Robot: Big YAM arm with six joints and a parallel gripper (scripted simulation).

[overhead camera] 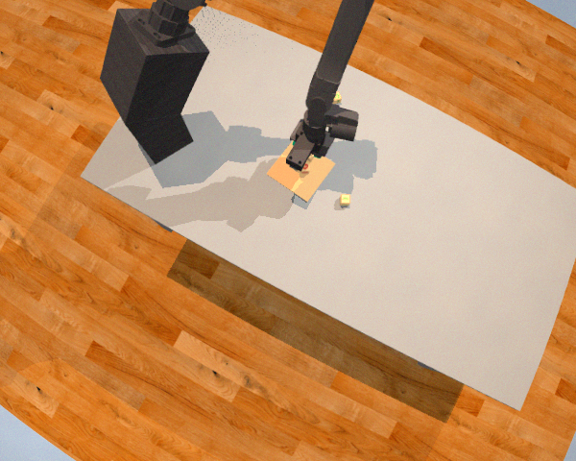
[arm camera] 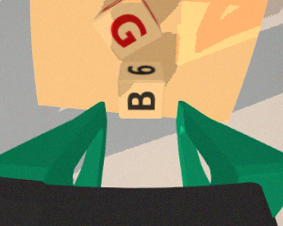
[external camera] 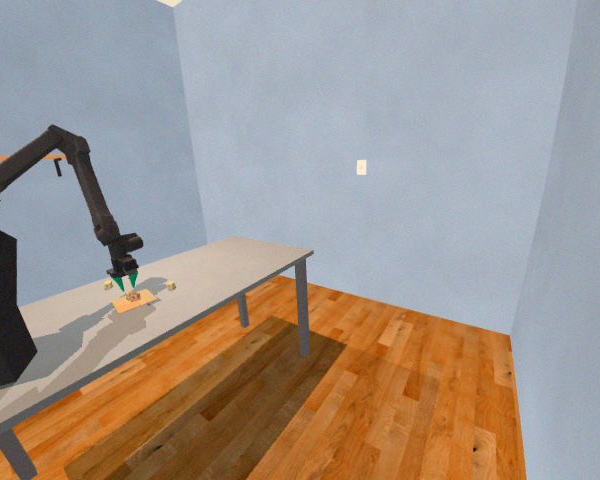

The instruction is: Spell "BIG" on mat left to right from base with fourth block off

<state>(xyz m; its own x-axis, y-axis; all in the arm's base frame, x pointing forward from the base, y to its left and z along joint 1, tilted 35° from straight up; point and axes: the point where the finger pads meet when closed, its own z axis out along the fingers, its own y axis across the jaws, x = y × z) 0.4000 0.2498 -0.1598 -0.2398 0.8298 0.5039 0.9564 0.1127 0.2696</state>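
Now: the mat 40 mm to the right of my hand, 40 mm below it and 10 mm ahead of it. The rest, counted from my hand: block: 200 mm to the left, 70 mm behind, 30 mm below.
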